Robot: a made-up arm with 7 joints.
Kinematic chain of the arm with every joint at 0, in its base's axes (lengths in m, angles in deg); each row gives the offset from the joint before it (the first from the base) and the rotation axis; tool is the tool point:
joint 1: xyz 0 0 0 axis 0 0.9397 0.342
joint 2: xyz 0 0 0 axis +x
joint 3: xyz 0 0 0 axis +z
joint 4: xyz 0.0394 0 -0.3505 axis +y
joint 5: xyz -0.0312 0 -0.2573 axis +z
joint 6: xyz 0 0 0 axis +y
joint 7: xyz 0 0 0 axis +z
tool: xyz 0 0 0
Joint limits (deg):
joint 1: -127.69..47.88
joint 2: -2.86..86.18
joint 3: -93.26..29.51
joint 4: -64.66..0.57
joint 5: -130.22..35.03
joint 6: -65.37..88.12
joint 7: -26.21..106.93
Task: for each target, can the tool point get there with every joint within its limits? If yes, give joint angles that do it. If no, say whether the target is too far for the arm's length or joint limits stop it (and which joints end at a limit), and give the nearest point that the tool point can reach.
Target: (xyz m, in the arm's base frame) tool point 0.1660 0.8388 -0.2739
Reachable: no: too far | nearest point 0.1131 0.5716 -0.1867 | short by 0.286 m
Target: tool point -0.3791 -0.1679 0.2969
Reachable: no: joint limits stop it (at a limit: joint 1, joint 2, joint 4) | nearest point 0.1869 -0.3770 0.3588 | short by 0.607 m
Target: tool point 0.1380 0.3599 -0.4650
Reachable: yes | joints -8.61 50.75 -69.37 -32.01 -91.75 24.23 32.21
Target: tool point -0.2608 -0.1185 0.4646
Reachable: no: joint limits stop it (at a limit: joint 1, joint 4) | nearest point 0.1798 0.0643 0.5190 | short by 0.480 m
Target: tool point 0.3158 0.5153 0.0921
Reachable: yes | joints -58.60 76.27 14.86 -18.40 -79.87 52.41 76.71
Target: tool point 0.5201 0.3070 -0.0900
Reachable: yes | joints -68.58 54.42 -82.34 -20.69 -88.01 42.21 -5.70
